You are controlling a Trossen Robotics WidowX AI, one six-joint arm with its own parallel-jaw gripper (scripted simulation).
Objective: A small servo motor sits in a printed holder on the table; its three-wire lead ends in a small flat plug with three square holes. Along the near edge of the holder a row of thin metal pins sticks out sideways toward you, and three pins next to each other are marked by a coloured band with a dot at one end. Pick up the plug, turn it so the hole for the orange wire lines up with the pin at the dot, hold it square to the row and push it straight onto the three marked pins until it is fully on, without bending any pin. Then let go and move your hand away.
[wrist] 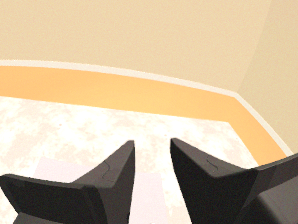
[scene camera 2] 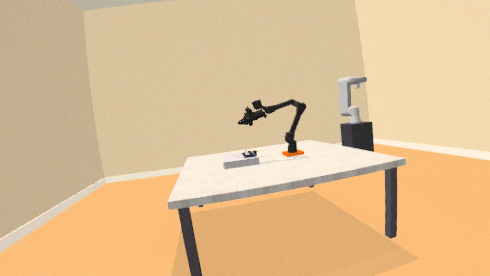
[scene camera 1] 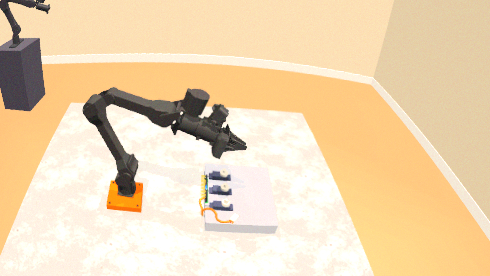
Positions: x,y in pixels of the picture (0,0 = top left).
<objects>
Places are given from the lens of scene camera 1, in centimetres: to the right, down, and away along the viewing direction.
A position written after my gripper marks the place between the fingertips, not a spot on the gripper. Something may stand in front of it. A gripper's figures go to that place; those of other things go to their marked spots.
my gripper (scene camera 1: pixel 246 146): 0, 2, 99
printed holder (scene camera 1: pixel 252 198): 3, 21, 116
</objects>
